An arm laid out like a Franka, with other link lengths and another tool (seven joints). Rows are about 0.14 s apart.
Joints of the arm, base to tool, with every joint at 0 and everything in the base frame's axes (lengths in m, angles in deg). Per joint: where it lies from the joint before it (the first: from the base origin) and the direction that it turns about. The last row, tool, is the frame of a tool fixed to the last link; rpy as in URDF.
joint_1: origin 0 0 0.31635 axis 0 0 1
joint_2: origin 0 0 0 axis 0 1 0
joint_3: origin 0 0 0.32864 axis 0 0 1
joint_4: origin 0.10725 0 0 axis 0 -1 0
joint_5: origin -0.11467 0 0.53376 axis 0 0 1
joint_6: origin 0 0 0 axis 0 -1 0
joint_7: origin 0.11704 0 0 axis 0 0 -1
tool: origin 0.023 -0.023 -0.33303 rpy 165.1 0 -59.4
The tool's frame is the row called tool.
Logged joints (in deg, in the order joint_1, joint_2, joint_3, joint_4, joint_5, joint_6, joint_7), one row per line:
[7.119, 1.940, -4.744, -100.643, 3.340, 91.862, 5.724]
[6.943, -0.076, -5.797, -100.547, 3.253, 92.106, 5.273]
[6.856, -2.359, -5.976, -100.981, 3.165, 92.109, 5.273]
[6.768, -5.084, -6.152, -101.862, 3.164, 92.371, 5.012]
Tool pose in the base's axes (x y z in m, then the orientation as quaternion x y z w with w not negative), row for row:
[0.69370, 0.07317, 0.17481, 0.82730, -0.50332, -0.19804, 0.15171]
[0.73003, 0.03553, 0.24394, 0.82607, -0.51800, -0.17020, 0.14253]
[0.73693, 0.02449, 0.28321, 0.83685, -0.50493, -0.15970, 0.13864]
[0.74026, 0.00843, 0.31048, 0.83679, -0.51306, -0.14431, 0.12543]
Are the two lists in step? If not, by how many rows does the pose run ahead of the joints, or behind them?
The pose runs 2 rows behind the joints: the pose in row i belongs to the joints in row i - 2.
